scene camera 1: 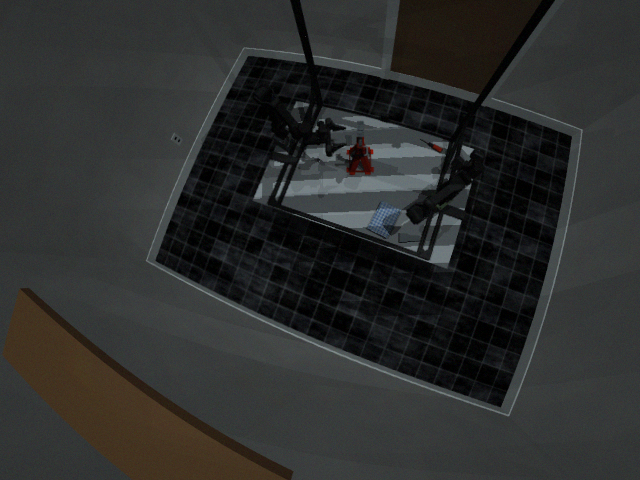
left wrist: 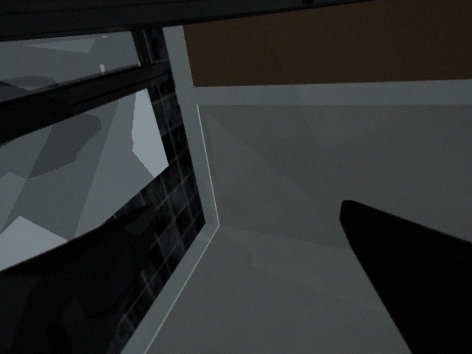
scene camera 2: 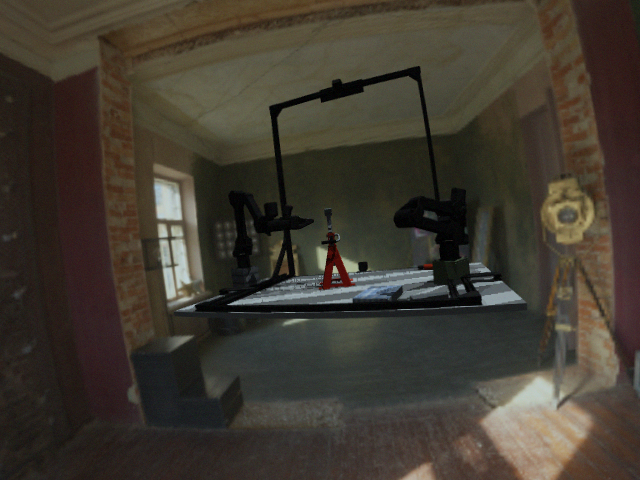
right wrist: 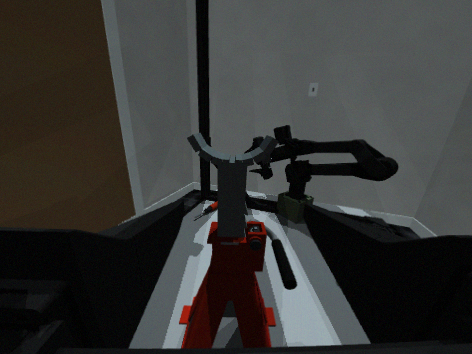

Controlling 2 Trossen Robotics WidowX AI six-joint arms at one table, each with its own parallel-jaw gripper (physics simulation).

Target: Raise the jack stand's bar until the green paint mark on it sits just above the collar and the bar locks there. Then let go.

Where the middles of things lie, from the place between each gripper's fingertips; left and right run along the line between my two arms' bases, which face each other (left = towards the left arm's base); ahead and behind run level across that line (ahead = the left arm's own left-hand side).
The grey bar (right wrist: pixel 231 207) lies 8 cm below my right hand, 6 cm to the left of it and 4 cm behind it.
Now: left hand 560 mm to the left of the grey bar, 180 mm short of it and 30 mm below it.
